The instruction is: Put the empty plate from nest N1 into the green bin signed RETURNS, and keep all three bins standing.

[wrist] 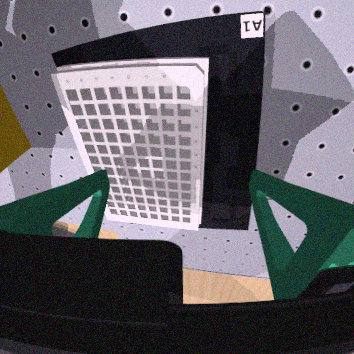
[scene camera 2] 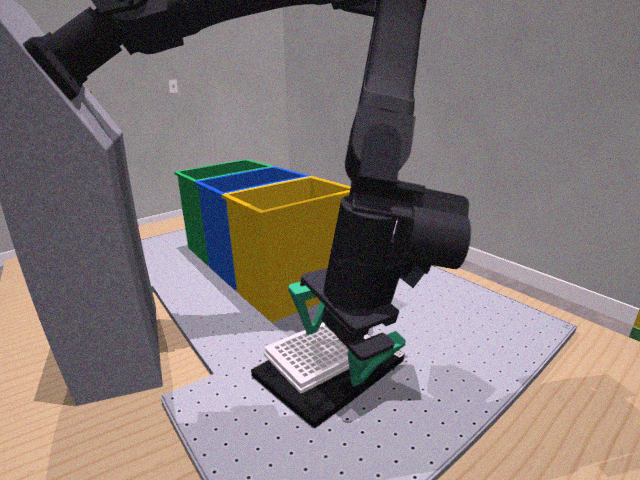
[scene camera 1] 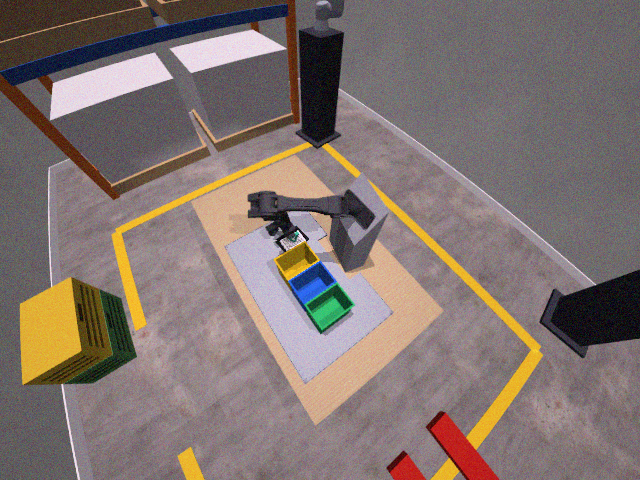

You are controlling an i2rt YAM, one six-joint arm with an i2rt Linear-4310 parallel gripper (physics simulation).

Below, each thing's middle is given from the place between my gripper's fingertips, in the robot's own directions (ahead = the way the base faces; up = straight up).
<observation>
Now: hand 20 mm above the black nest (scene camera 2: 339,388) and 10 mm to the right of it. From my hand the other things lie so: white plate (scene camera 2: 306,361) 30 mm to the left, 10 mm below, 10 mm ahead; then blue bin (scene camera 2: 214,211) 330 mm to the left, 130 mm ahead, 60 mm above; then yellow bin (scene camera 2: 278,232) 200 mm to the left, 110 mm ahead, 60 mm above.
</observation>
